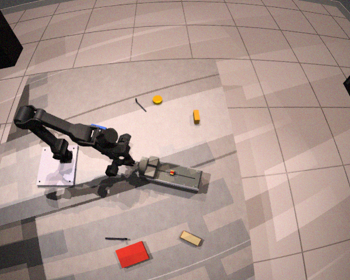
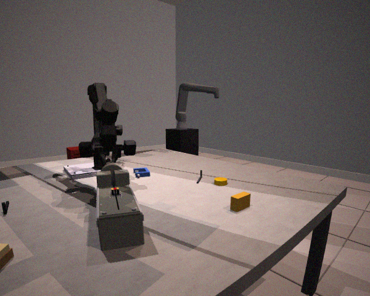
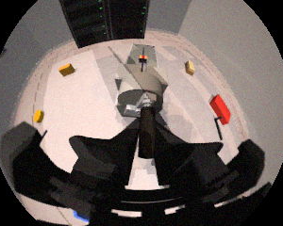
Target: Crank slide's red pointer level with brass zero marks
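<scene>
Now: gripper tip 20 mm past the dark crank handle, 10 mm to the right of it and 20 mm below it. Round my gripper tip: blue block (200 mm behind, 230 mm to the left, 90 mm below); red plate (30 mm behind, 380 mm to the right, 80 mm below); red pointer (160 mm ahead, 50 mm to the right, 10 mm below).
</scene>
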